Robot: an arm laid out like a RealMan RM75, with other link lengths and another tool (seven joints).
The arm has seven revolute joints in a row. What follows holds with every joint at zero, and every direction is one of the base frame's. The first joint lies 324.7 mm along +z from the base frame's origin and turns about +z. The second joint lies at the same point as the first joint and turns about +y. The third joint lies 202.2 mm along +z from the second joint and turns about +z. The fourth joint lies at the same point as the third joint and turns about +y. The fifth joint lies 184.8 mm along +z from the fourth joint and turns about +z. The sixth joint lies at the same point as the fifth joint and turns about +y. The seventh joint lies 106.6 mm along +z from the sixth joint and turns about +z. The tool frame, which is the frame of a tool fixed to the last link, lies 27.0 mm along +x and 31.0 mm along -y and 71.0 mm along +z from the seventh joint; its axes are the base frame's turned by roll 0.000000, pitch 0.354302 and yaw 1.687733 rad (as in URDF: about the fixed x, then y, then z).
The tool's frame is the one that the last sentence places.
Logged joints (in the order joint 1, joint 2, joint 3, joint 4, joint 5, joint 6, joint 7), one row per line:
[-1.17 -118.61 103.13 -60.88 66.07 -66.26 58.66]
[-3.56 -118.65 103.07 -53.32 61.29 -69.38 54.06]
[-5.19 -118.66 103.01 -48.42 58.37 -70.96 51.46]
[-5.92 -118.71 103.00 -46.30 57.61 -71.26 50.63]
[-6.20 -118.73 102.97 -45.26 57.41 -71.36 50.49]
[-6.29 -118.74 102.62 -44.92 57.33 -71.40 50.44]
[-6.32 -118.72 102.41 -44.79 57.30 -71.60 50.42]
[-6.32 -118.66 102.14 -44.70 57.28 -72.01 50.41]
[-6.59 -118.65 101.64 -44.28 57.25 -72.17 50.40]
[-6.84 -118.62 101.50 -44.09 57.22 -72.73 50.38]
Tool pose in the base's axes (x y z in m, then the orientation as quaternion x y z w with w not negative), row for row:
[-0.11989 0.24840 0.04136 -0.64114 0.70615 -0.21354 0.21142]
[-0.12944 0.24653 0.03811 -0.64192 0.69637 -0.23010 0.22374]
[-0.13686 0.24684 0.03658 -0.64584 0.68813 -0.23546 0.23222]
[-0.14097 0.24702 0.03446 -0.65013 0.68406 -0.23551 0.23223]
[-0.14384 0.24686 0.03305 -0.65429 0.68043 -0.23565 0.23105]
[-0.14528 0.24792 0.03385 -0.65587 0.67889 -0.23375 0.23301]
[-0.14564 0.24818 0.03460 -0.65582 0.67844 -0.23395 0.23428]
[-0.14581 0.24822 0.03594 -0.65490 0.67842 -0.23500 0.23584]
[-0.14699 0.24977 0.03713 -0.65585 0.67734 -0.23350 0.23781]
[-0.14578 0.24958 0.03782 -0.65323 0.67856 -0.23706 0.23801]
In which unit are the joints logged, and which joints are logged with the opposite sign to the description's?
The joints are logged in degrees. Opposite sign: joint 4, joint 6, joint 7.
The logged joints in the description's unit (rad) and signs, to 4 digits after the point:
[-0.0204 -2.0701 1.8000 1.0626 1.1531 1.1565 -1.0238]
[-0.0621 -2.0708 1.7989 0.9306 1.0697 1.2109 -0.9435]
[-0.0906 -2.0710 1.7979 0.8451 1.0187 1.2385 -0.8981]
[-0.1033 -2.0719 1.7977 0.8081 1.0055 1.2437 -0.8837]
[-0.1082 -2.0722 1.7972 0.7899 1.0020 1.2455 -0.8812]
[-0.1098 -2.0724 1.7911 0.7840 1.0006 1.2462 -0.8803]
[-0.1103 -2.0721 1.7874 0.7817 1.0001 1.2497 -0.8800]
[-0.1103 -2.0710 1.7827 0.7802 0.9997 1.2568 -0.8798]
[-0.1150 -2.0708 1.7740 0.7728 0.9992 1.2596 -0.8796]
[-0.1194 -2.0703 1.7715 0.7695 0.9987 1.2694 -0.8793]

